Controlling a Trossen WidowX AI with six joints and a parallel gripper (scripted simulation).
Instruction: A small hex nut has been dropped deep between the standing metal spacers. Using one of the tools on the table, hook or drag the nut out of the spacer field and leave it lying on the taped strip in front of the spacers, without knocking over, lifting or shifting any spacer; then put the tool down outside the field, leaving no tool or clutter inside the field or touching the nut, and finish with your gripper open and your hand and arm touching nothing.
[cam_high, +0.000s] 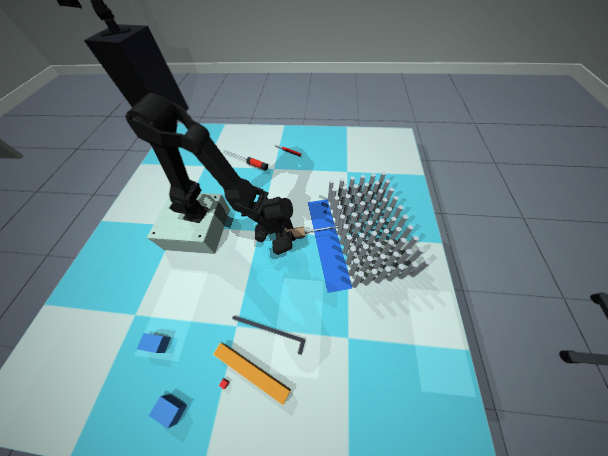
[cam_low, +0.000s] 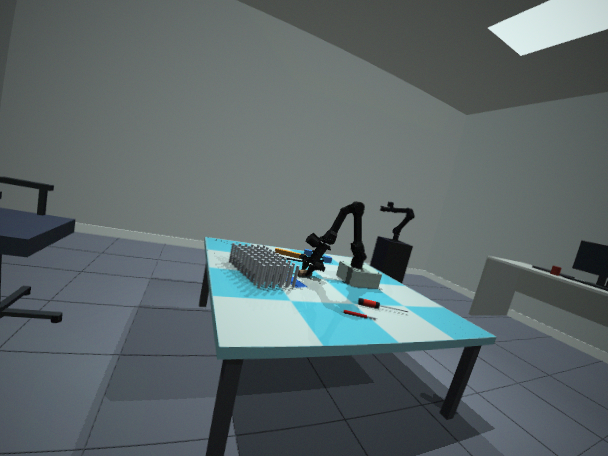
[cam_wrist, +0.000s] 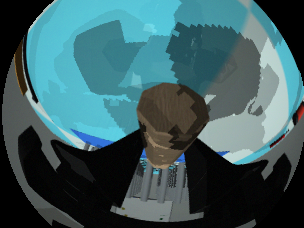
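My gripper tip is 9 cm short of the wooden-handled tool and 4 cm to the right of it. Round my gripper tip: blue taped strip: 12 cm ahead, 2 cm to the left, 1 cm below; then small red cube: 47 cm to the right, 4 cm behind; then orange flat bar: 42 cm to the right, 2 cm ahead, 1 cm above.
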